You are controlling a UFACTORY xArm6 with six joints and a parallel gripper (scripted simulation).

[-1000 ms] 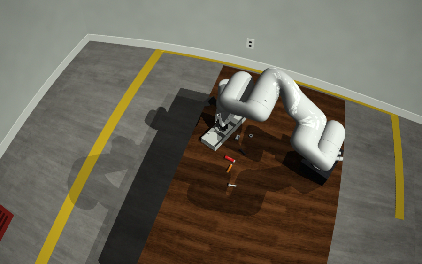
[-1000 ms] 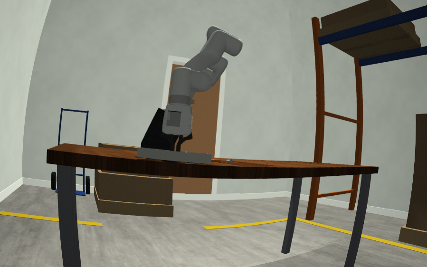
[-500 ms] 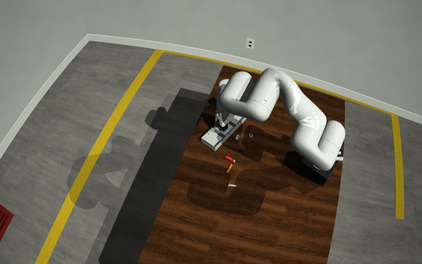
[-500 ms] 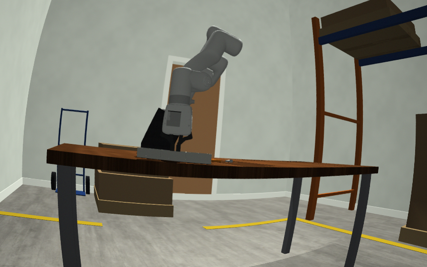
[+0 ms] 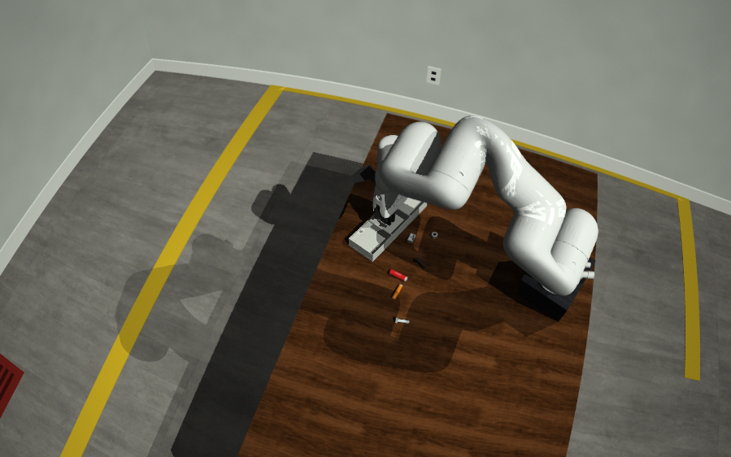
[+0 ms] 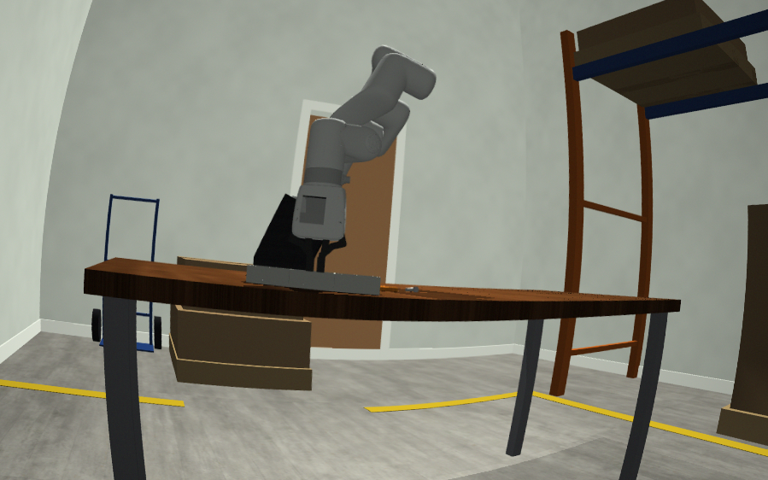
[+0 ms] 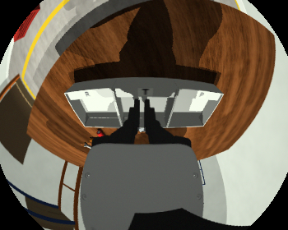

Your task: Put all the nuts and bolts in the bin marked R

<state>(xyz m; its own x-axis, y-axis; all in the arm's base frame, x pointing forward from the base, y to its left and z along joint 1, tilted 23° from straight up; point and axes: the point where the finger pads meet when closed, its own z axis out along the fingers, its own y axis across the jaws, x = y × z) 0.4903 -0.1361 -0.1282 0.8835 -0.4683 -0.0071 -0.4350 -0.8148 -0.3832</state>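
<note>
Right now the long grey bin is 3 cm below my hand. Also, from my hand: nut 14 cm behind, 4 cm below; dark bolt 11 cm behind, 10 cm to the left, 4 cm below; red cylinder 7 cm behind, 16 cm to the left, 3 cm below.
</note>
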